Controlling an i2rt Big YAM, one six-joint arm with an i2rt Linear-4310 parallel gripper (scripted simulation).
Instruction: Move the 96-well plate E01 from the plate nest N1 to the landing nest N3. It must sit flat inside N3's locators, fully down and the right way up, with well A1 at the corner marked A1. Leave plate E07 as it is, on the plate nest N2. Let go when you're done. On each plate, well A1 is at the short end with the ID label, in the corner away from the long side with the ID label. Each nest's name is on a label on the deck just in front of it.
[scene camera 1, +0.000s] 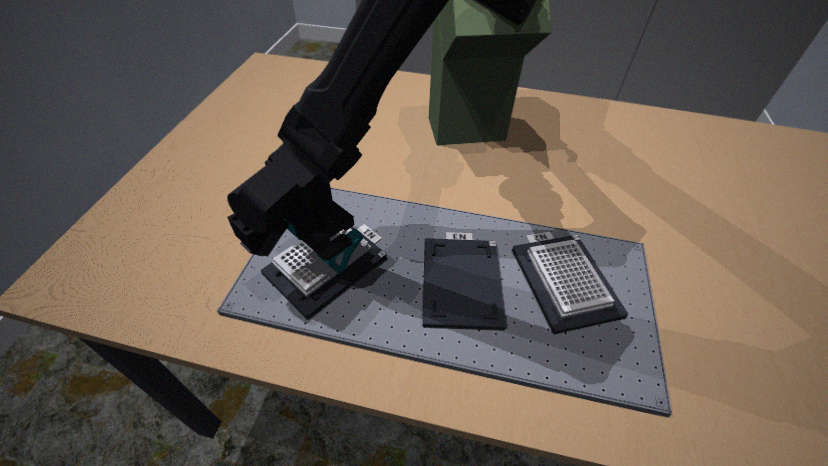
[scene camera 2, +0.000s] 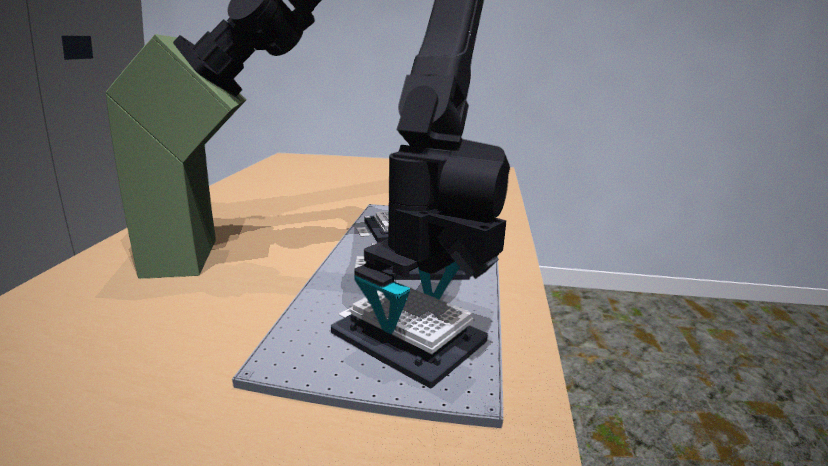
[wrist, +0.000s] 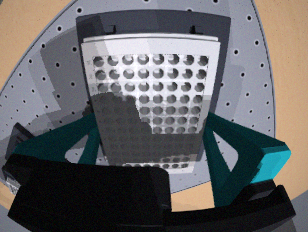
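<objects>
My gripper is visible in scene camera 1 (323, 255), and a plate E01 is visible in scene camera 1 (301, 270). Scene camera 2 shows my gripper; the plate E01 appears in scene camera 2 (428, 323). The wrist view shows my gripper, and the plate E01 appears in the wrist view (164, 137). On a nest N1 (wrist: 87, 25) and (scene camera 2: 479, 334) are the same spot. On my gripper (wrist: 84, 189) and (scene camera 2: 445, 259) are the same spot.
</objects>
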